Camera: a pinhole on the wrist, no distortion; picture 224 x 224 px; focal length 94.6 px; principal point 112.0 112.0 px. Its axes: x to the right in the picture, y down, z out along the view. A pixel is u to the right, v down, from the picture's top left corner.
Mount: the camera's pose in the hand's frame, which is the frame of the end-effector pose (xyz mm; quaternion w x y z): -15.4 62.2 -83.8 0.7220 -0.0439 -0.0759 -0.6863
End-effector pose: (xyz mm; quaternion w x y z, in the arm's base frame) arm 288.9 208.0 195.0 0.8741 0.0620 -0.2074 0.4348
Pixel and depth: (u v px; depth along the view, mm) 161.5 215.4 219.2
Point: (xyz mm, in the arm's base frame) 356.8 321.0 432.1
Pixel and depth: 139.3 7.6 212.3
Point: 92.9 -1.8 200.5
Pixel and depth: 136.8 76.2 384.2
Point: 85.5 3.4 397.8
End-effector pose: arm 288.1 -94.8 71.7 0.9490 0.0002 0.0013 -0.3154
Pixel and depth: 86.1 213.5 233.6
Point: 571.3 -84.3 216.6
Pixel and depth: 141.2 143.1 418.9
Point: 382.4 -149.4 427.7
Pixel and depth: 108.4 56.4 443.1
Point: 133.5 194.4 411.4
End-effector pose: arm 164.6 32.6 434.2 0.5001 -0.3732 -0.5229 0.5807
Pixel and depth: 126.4 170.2 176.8
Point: 37.1 95.9 389.4
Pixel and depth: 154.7 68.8 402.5
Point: -98.9 -252.9 532.0
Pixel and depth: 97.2 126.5 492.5
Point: -259.4 -17.3 285.1
